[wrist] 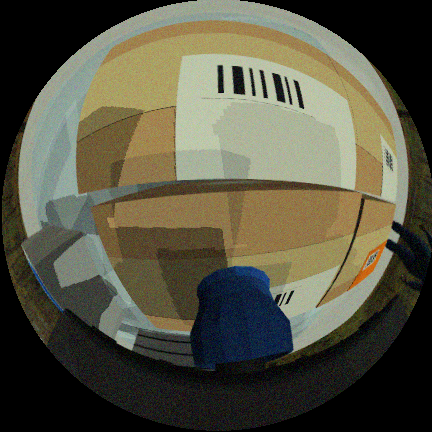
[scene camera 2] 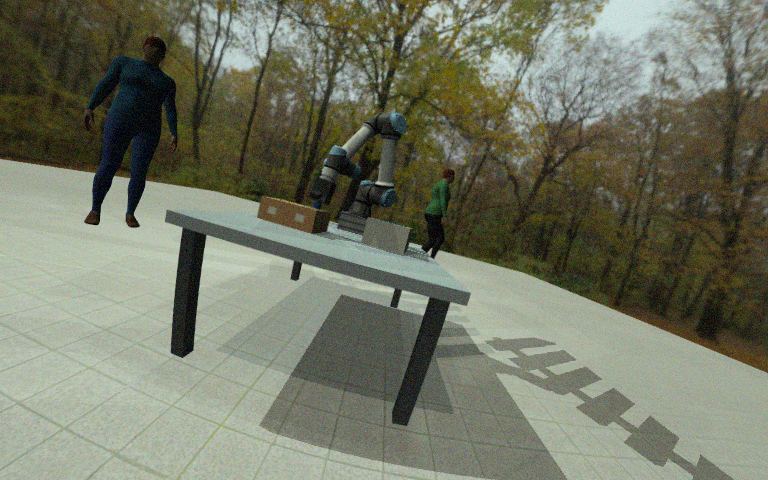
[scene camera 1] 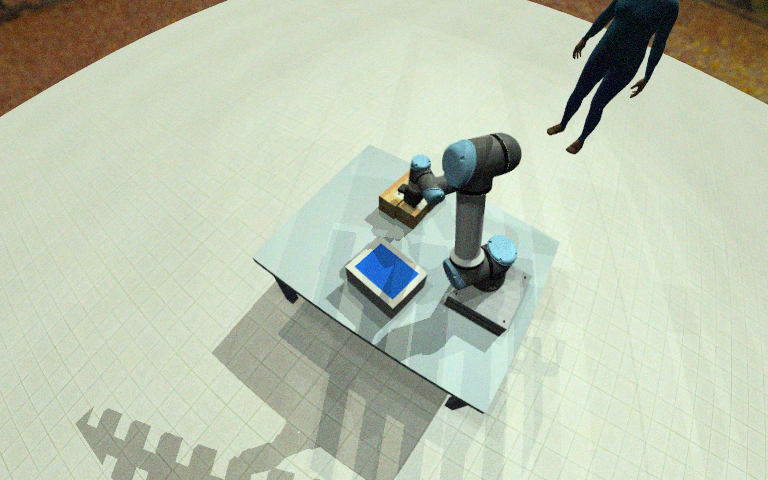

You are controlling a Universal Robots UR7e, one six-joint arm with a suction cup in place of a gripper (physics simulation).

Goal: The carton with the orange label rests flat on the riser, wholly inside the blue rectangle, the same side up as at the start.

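Pixels of known places: hand, tool point: (wrist: 235, 272); arm's base, link origin: (scene camera 2: 358, 216).
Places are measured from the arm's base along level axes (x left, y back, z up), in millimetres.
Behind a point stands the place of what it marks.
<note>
Two brown cartons lie side by side on the table's far part. The one with the orange label (wrist: 370, 261) {x -259, y -427, z -8 mm}, the carton (scene camera 1: 413, 215) {x -48, y -408, z -9 mm} (wrist: 261, 217) {x -111, y -486, z -9 mm} nearer the arm's base, lies flat on the table. My suction cup (scene camera 1: 408, 190) {x -106, y -451, z -20 mm} (scene camera 2: 316, 206) (wrist: 239, 314) sits down on its top near one edge. The other carton (scene camera 1: 392, 196) {x -73, y -546, z -9 mm} (scene camera 2: 292, 214) {x -138, y -595, z -51 mm} (wrist: 132, 80) bears a large white barcode label and hides the orange-label carton in scene camera 2. The grey riser (scene camera 1: 382, 292) {x 331, y -272, z 15 mm} (scene camera 2: 387, 235) {x 251, y -444, z -43 mm} (wrist: 64, 257) {x 143, y -415, z -49 mm} with the blue rectangle (scene camera 1: 387, 271) {x 251, y -313, z 15 mm} stands apart, nearer the table's front.
The arm's base (scene camera 1: 487, 271) stands on a grey plate at the right of the table (scene camera 1: 301, 214) {x 230, y -857, z -105 mm} (scene camera 2: 334, 259) {x 170, y -894, z -110 mm}. A person in dark blue (scene camera 1: 596, 71) (scene camera 2: 154, 95) stands off the table; another in green (scene camera 2: 439, 205) is far behind.
</note>
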